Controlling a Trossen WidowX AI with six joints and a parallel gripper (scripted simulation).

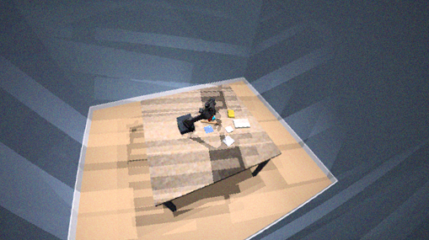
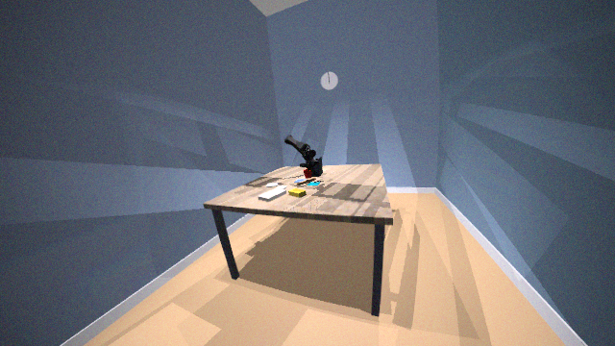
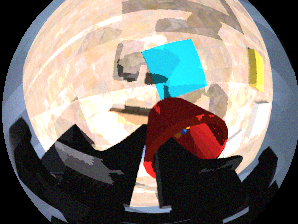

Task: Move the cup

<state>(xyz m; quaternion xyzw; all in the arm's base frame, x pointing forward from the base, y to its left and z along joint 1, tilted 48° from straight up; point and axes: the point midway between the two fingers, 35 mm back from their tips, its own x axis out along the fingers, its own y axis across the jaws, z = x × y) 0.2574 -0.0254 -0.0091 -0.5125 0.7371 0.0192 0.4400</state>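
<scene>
Right now the cyan pad is 7 cm ahead of my gripper tip, 3 cm to the left of it and 9 cm below it. The rest, counted from my gripper tip: brown stick: 1 cm ahead, 4 cm to the right, 8 cm below; blue pad: 5 cm behind, 11 cm to the right, 9 cm below; red cup: 2 cm ahead, 2 cm to the right.
</scene>
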